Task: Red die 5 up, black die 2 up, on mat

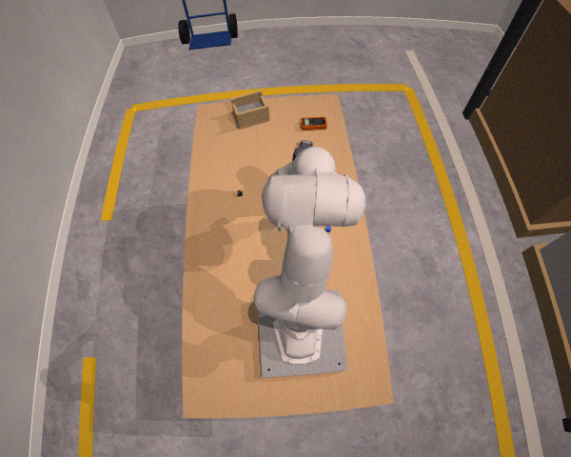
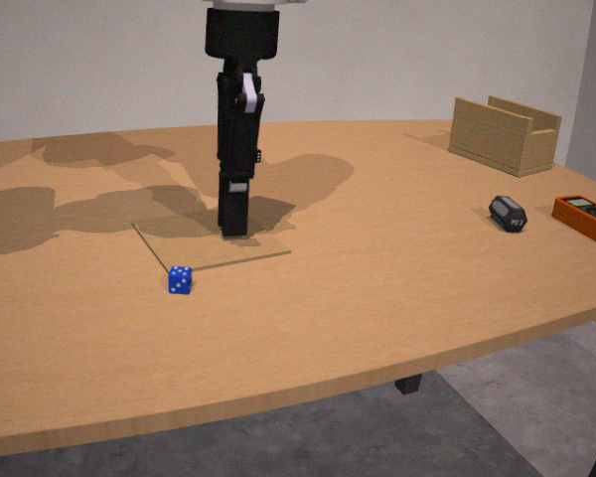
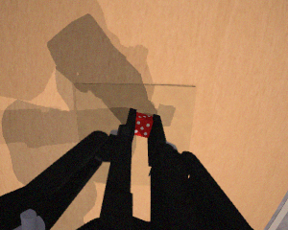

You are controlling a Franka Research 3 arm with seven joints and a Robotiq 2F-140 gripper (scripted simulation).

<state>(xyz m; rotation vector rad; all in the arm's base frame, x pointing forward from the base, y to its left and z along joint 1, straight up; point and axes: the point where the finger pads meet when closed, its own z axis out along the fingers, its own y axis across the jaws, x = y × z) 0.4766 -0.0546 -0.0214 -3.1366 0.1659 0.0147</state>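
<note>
Now: hand 20 mm above the red die. Round my hand: thin tan mat (30 mm behind, 10 mm to the left, 40 mm below); then black die (120 mm ahead, 270 mm to the left, 30 mm below); then blue die (80 mm behind, 100 mm to the right, 30 mm below).
</note>
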